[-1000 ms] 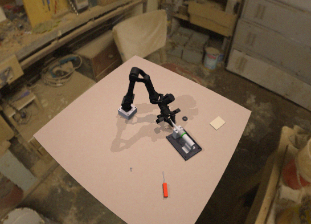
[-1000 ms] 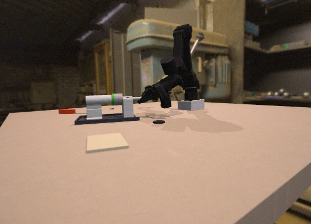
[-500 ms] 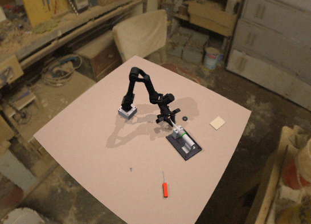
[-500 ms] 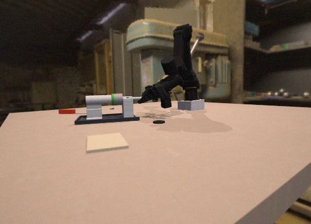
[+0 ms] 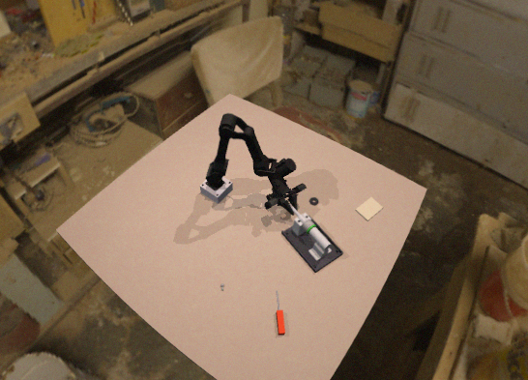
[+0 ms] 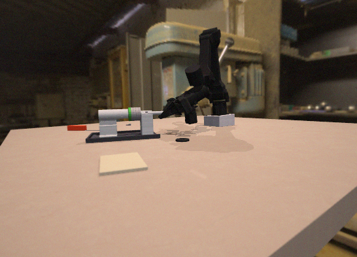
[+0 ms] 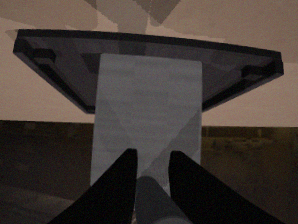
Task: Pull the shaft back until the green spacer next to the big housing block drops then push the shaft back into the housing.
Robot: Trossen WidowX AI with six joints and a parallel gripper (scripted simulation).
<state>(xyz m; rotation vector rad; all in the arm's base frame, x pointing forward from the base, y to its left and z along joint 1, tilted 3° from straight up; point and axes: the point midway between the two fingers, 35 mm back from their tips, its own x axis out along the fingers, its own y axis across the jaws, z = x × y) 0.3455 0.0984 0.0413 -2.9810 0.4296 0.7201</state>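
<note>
Now: gripper tip 50 mm short of the grey shaft, 10 mm to the left of it and 20 mm below it. From my gripper tip the other things lie so: tan square pad 230 mm ahead, 290 mm to the left, 60 mm below; then black washer 160 mm to the left, 60 mm below; then green spacer 100 mm ahead, 30 mm to the right, 20 mm above.
</note>
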